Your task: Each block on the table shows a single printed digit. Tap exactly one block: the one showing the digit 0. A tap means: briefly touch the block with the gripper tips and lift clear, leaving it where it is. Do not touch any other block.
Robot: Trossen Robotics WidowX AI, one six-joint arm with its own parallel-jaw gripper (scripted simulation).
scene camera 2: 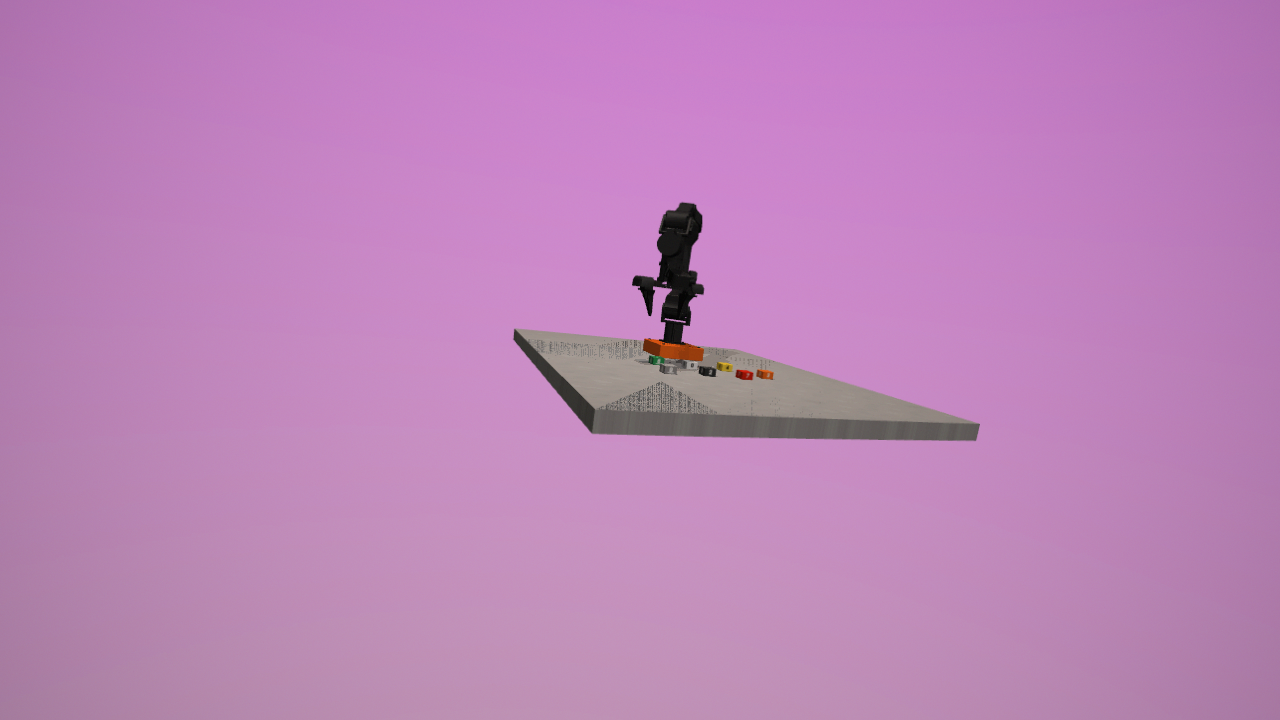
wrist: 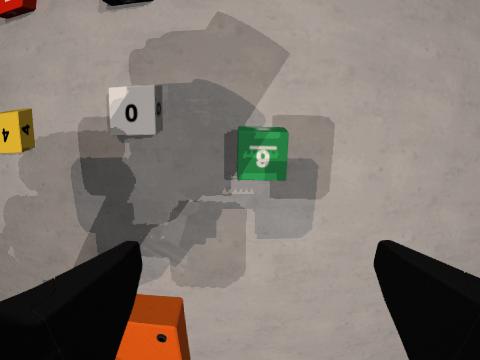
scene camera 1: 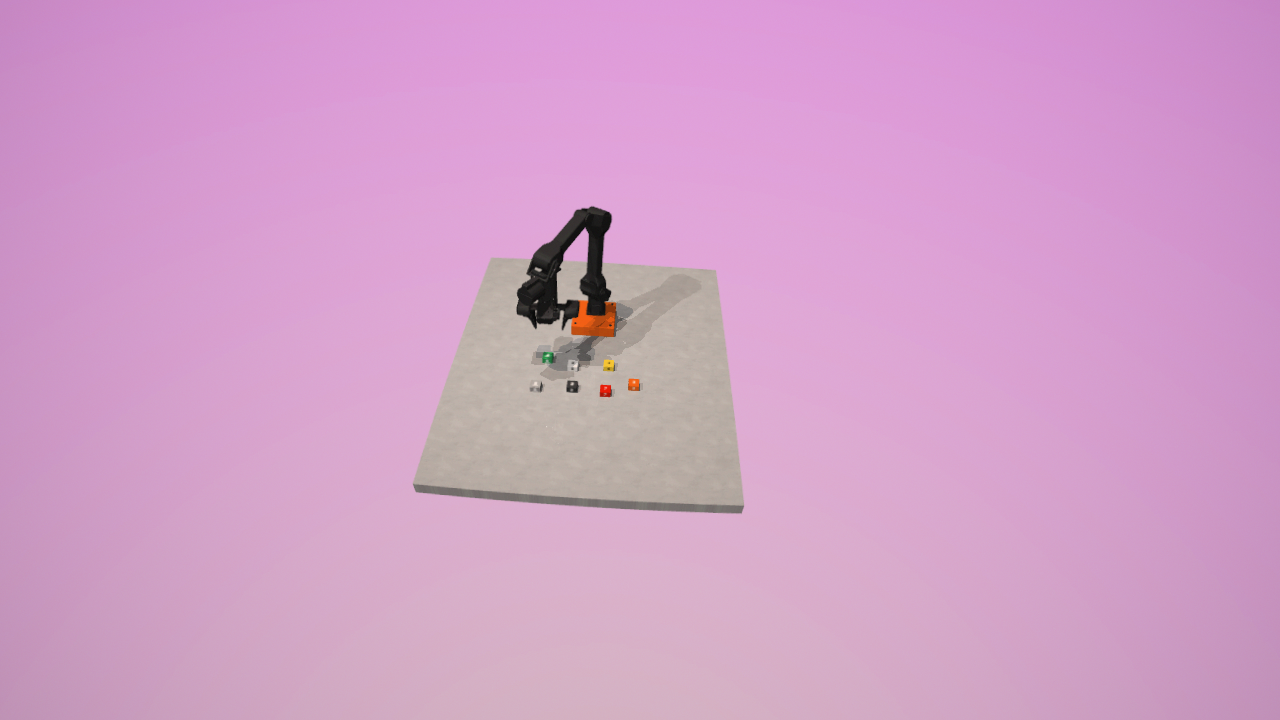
Labels:
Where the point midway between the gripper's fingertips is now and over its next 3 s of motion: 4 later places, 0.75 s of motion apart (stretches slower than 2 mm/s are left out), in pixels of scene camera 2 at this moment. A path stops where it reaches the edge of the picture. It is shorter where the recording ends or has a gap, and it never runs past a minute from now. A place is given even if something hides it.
My gripper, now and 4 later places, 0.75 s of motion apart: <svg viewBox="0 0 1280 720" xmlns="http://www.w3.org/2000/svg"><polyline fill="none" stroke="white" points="664,317 693,321 688,352 688,358 695,351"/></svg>

